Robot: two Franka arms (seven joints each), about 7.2 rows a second.
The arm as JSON. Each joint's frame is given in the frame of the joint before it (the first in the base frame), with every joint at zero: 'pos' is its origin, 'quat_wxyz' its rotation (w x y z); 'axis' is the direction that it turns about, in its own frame. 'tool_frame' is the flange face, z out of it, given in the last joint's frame.
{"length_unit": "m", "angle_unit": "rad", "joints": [
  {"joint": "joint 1", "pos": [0.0, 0.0, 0.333], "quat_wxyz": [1.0, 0.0, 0.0, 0.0], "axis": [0.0, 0.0, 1.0]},
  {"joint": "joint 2", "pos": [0.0, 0.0, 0.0], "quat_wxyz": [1.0, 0.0, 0.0, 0.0], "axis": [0.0, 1.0, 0.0]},
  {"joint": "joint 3", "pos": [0.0, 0.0, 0.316], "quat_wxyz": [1.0, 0.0, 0.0, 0.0], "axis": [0.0, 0.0, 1.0]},
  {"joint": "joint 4", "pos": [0.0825, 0.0, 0.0], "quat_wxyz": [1.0, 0.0, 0.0, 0.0], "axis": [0.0, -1.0, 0.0]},
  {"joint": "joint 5", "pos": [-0.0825, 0.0, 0.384], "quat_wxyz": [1.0, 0.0, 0.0, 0.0], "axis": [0.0, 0.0, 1.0]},
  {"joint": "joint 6", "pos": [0.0, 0.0, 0.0], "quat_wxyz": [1.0, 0.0, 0.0, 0.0], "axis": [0.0, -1.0, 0.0]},
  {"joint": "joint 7", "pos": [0.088, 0.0, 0.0], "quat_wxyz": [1.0, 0.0, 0.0, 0.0], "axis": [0.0, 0.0, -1.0]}
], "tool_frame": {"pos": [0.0, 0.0, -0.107], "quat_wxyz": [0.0, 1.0, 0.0, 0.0]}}
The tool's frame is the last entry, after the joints.
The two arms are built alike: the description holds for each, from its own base.
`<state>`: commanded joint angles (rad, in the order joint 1, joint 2, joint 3, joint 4, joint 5, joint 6, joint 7); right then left.
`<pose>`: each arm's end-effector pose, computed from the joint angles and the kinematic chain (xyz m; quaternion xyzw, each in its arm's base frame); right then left.
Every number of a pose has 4 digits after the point. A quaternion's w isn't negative.
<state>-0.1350 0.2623 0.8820 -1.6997 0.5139 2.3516 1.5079 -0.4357 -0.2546 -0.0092 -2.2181 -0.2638 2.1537 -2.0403</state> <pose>0.5111 0.4095 0.5417 -0.7862 0.4877 0.1854 0.3312 0.4410 -0.2224 0.5017 0.6451 0.7495 -0.0785 0.1263</pose>
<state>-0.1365 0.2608 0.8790 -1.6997 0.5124 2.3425 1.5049 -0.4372 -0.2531 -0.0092 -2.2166 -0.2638 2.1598 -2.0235</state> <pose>0.5117 0.4077 0.5411 -0.7879 0.4870 0.1853 0.3282 0.4417 -0.2233 0.5023 0.6515 0.7436 -0.0764 0.1296</pose>
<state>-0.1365 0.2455 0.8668 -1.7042 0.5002 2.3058 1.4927 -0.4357 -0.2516 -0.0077 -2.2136 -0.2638 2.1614 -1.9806</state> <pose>0.5094 0.4038 0.5407 -0.7991 0.4797 0.1803 0.3144 0.4432 -0.2222 0.5032 0.6661 0.7303 -0.0730 0.1328</pose>
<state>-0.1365 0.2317 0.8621 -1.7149 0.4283 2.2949 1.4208 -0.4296 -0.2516 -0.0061 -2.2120 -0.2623 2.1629 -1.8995</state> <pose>0.5067 0.4015 0.5390 -0.8348 0.4384 0.1395 0.3025 0.4453 -0.2188 0.5042 0.6926 0.7051 -0.0660 0.1372</pose>
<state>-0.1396 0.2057 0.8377 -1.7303 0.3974 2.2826 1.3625 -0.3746 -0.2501 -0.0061 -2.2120 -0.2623 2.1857 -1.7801</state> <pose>0.5094 0.3894 0.5387 -0.8537 0.4167 0.1092 0.2926 0.4589 -0.1941 0.5058 0.7132 0.6828 -0.0482 0.1513</pose>
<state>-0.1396 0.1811 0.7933 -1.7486 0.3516 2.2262 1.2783 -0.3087 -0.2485 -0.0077 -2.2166 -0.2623 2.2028 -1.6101</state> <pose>0.5145 0.3691 0.5303 -0.8815 0.3851 0.0833 0.2602 0.4716 -0.1640 0.5045 0.7470 0.6448 -0.0264 0.1598</pose>
